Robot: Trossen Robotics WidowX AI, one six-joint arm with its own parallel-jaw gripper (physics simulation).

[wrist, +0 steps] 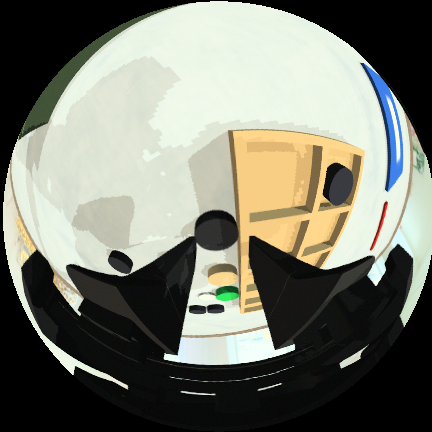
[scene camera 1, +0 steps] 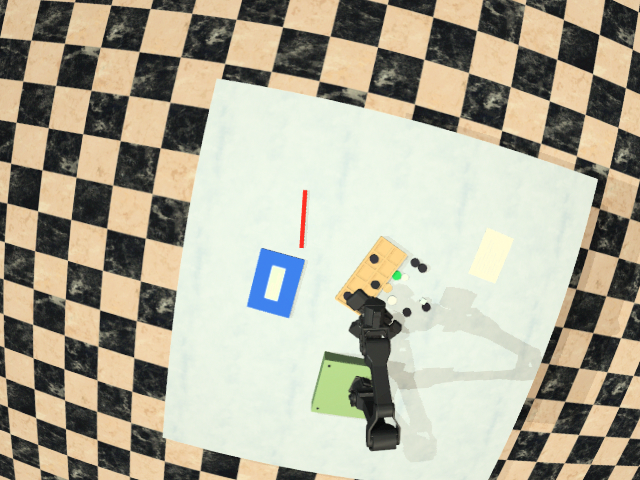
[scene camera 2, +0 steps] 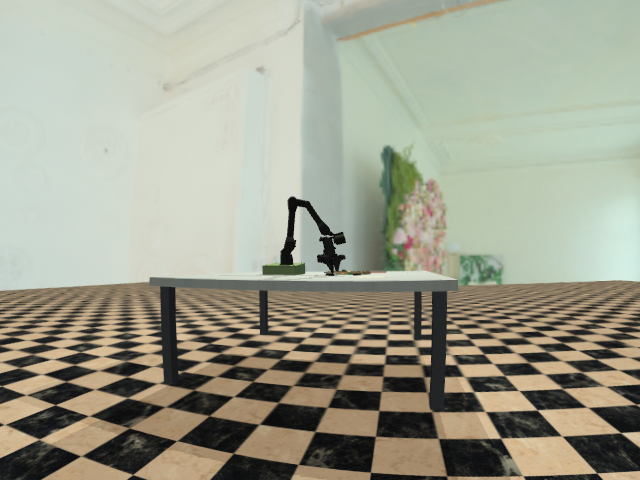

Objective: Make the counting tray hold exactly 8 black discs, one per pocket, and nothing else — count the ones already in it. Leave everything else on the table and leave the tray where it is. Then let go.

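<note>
The tan counting tray [scene camera 1: 383, 244] [wrist: 275, 175] lies on the table with pockets in two rows. Black discs show in it in scene camera 1: one disc [scene camera 1: 374, 258], a second disc [scene camera 1: 375, 284] and a third disc [scene camera 1: 347, 296] beside the arm. Loose black discs [scene camera 1: 415, 262] [scene camera 1: 422, 268] [scene camera 1: 406, 312] [scene camera 1: 425, 306] lie right of the tray. My gripper [scene camera 2: 333, 271] [wrist: 221, 241] is low at the table, its fingers partly together but open around a black disc [wrist: 216, 230] beside the tray. That disc is near the left fingertip, with a gap to the right one; the arm hides it in scene camera 1.
A green disc [scene camera 1: 397, 275] [wrist: 227, 293], a tan disc [scene camera 1: 387, 287] [wrist: 222, 275], and pale discs [scene camera 1: 405, 277] [scene camera 1: 392, 299] lie beside the tray. A blue board [scene camera 1: 255, 281], red bar [scene camera 1: 303, 219], cream sheet [scene camera 1: 491, 255] and green base block [scene camera 1: 336, 387] [scene camera 2: 283, 269] are farther off.
</note>
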